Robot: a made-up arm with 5 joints.
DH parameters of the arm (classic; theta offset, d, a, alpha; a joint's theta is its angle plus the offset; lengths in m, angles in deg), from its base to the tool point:
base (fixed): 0 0 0.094 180
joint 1: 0 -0.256 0.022 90
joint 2: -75.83 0 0.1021 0
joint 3: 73.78 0 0.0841 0
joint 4: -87.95 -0.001 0 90
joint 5: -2.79 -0.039 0 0
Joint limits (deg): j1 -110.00..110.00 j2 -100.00..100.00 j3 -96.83..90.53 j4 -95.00..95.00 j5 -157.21..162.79
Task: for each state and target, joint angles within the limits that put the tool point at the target. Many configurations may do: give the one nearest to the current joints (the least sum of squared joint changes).
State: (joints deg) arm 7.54 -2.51 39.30 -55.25 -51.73
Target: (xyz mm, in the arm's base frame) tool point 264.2 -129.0 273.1
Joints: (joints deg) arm 36.89 40.54 -4.33 -44.08 -51.73
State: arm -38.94 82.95 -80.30 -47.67 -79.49
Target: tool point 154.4 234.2 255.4
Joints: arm -75.78 81.64 -73.95 -35.19 -79.49
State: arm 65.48 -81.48 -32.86 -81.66 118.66
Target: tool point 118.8 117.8 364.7
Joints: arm 102.36 -87.34 -4.66 -95.00 118.66
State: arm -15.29 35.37 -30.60 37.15 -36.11
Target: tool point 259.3 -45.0 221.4
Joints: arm 14.89 41.90 -1.14 50.74 -36.11
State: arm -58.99 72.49 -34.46 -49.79 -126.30
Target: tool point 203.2 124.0 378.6
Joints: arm -48.98 46.86 -73.05 -95.00 -126.30
